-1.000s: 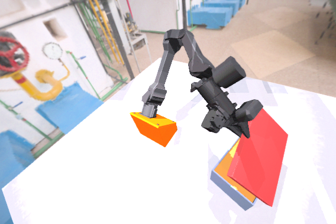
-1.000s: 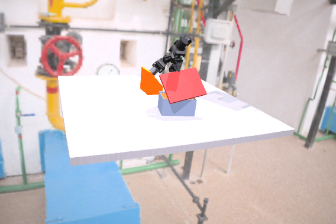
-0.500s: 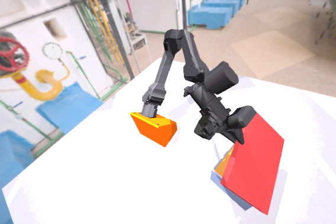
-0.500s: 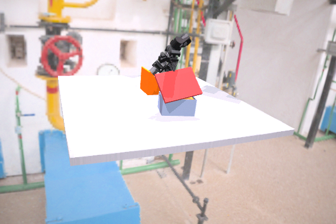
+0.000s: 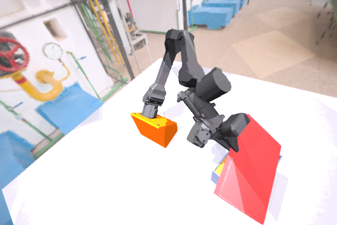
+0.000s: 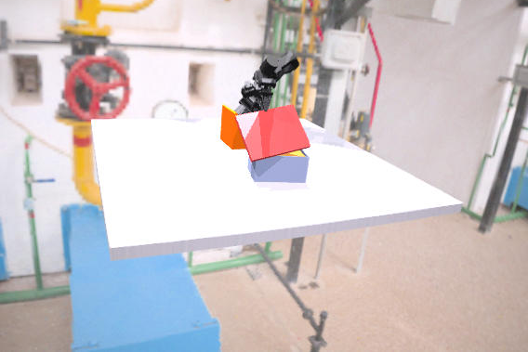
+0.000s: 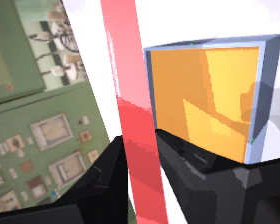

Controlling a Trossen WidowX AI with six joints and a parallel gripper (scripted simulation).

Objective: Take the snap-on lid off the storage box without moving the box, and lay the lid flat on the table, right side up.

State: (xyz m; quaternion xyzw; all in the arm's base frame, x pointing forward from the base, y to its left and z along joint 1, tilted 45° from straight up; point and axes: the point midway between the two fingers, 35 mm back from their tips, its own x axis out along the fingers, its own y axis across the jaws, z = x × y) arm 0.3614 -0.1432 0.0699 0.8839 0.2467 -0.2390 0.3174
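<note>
Right now my gripper tip is 60 mm short of the red lid, 10 mm to the right of it and 60 mm above it. From my gripper tip the other things lie so: storage box (50 mm ahead, 50 mm to the left, 190 mm below).
</note>
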